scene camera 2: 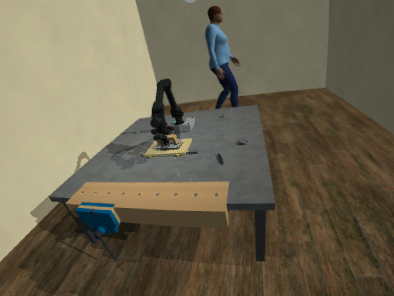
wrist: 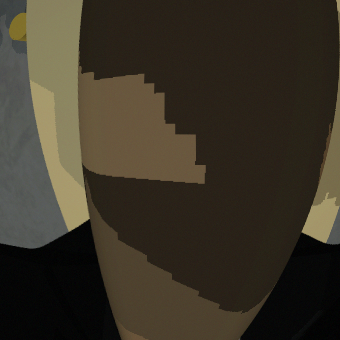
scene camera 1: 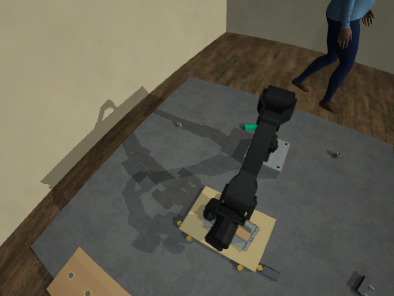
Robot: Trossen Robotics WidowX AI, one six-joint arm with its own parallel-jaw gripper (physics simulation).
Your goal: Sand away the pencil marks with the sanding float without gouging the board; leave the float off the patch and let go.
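Frame: origin at the arm's base, x right, y ahead, z up, level; millimetres.
Seen in the pictures: gripper, fingertip midpoint: [scene camera 2: 167, 144]; arm's base, origin of the base link: [scene camera 2: 179, 123].
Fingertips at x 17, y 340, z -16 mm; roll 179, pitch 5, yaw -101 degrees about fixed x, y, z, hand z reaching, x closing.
Observation:
Pixels of each thing's middle, then the offset from my fingertips to it. "spot": a spot on its surface instead.
- pale yellow board, surface spot: [scene camera 1: 267, 227] spot: dz -26, dx -132, dy -68 mm
- dark grey block, body centre: [scene camera 1: 270, 273] [scene camera 2: 193, 151] dz -37, dx -192, dy +73 mm
- green rod, body centre: [scene camera 1: 262, 127] dz -36, dx +23, dy -545 mm
- blue vise, surface spot: [scene camera 2: 97, 219] spot: dz -96, dx +240, dy +585 mm
The pale yellow board [scene camera 1: 267, 227] [scene camera 2: 186, 145] lies on the table with round yellow pegs at its edge. The sanding float has a wooden handle [scene camera 1: 243, 233] [scene camera 2: 173, 138] [wrist: 215, 150] over a flat grey plate, which appears to rest on the board. My gripper [scene camera 1: 233, 226] [scene camera 2: 163, 140] [wrist: 182, 285] is shut on the float's handle, above the board. The handle fills most of the wrist view. Some dark pencil marks [scene camera 1: 206, 226] show on the board left of the gripper in scene camera 1; the arm and float hide part of the board.
A dark grey block [scene camera 1: 270, 272] [scene camera 2: 191, 152] lies at the board's corner. A light grey box [scene camera 1: 281, 158] [scene camera 2: 188, 124] stands under the arm, near a green rod [scene camera 1: 250, 127]. A wooden beam [scene camera 1: 87, 275] [scene camera 2: 150, 196] and blue vise [scene camera 2: 97, 219] are at the table edge. A person [scene camera 2: 220, 45] is beyond the table.

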